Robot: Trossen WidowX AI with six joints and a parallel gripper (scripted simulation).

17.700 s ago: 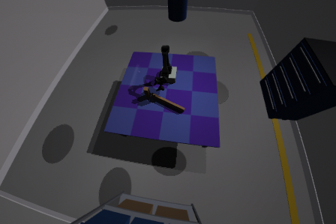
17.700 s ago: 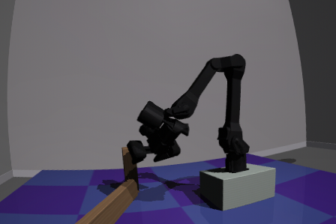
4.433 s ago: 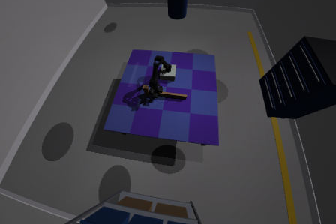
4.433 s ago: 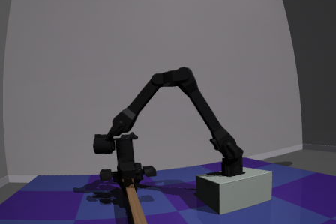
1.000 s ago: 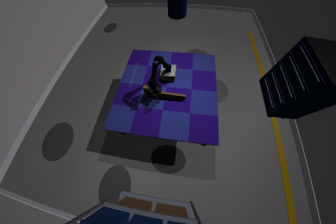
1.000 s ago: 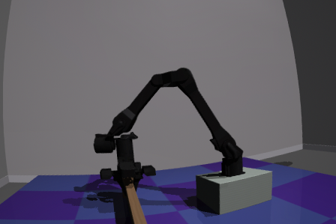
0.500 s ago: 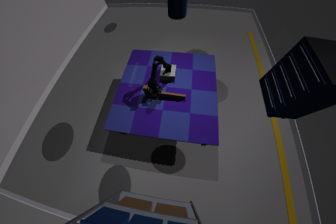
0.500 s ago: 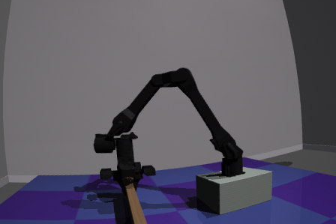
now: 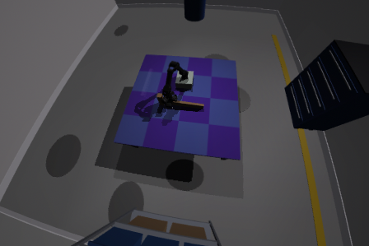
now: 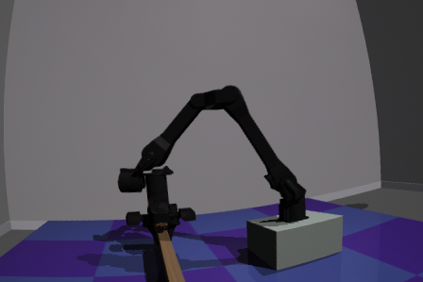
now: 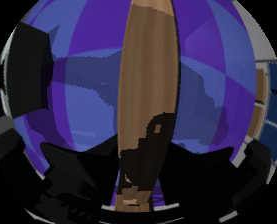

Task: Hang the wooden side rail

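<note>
Right now my gripper tip is 10 mm past the wooden headboard post, 100 mm to the left of it and 40 mm below it.
</note>
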